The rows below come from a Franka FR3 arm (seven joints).
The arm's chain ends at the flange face. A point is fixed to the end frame.
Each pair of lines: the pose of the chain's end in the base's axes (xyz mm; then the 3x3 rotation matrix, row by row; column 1 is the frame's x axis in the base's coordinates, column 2 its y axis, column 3 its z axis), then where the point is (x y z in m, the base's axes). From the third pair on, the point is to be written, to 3 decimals.
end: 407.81 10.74 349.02; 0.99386 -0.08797 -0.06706; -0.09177 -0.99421 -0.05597; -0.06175 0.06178 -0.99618
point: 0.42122 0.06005 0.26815
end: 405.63 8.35 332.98; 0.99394 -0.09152 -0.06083; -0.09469 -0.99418 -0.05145; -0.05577 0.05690 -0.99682
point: 0.41972 0.05797 0.25241
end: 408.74 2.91 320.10; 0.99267 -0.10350 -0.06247; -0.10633 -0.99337 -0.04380; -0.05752 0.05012 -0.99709
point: 0.423 0.053 0.240
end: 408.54 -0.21 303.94; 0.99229 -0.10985 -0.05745; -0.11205 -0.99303 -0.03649; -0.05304 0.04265 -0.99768
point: 0.424 0.050 0.224
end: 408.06 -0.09 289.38; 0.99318 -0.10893 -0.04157; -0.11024 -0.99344 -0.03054; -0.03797 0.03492 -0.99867
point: 0.425 0.051 0.210
